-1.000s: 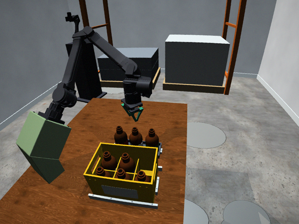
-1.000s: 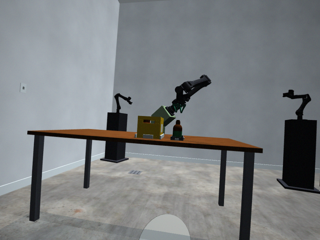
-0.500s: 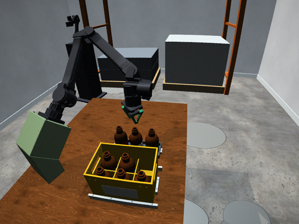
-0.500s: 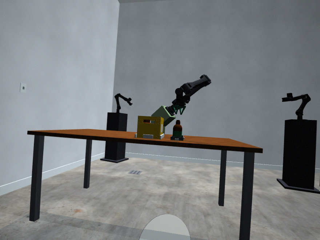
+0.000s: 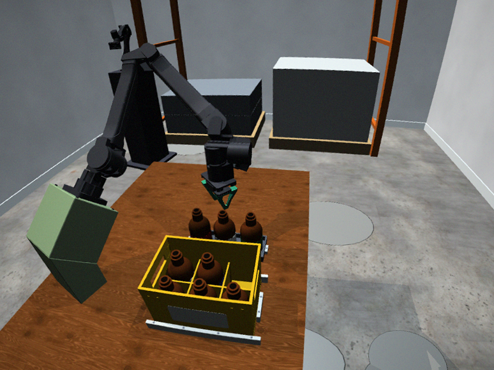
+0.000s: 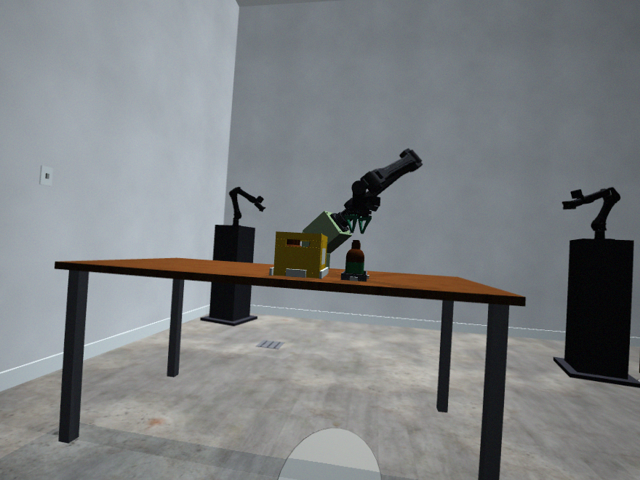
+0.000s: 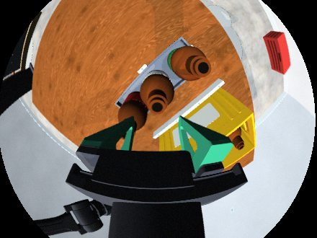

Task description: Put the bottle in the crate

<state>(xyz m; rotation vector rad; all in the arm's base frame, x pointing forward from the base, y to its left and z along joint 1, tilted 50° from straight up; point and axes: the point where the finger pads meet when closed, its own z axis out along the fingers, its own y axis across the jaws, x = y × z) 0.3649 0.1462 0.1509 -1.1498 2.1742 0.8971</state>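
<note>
Now: the tray 19 cm below my hand. Also, from my hand: crate 6 cm ahead, 22 cm to the right, 12 cm below.
</note>
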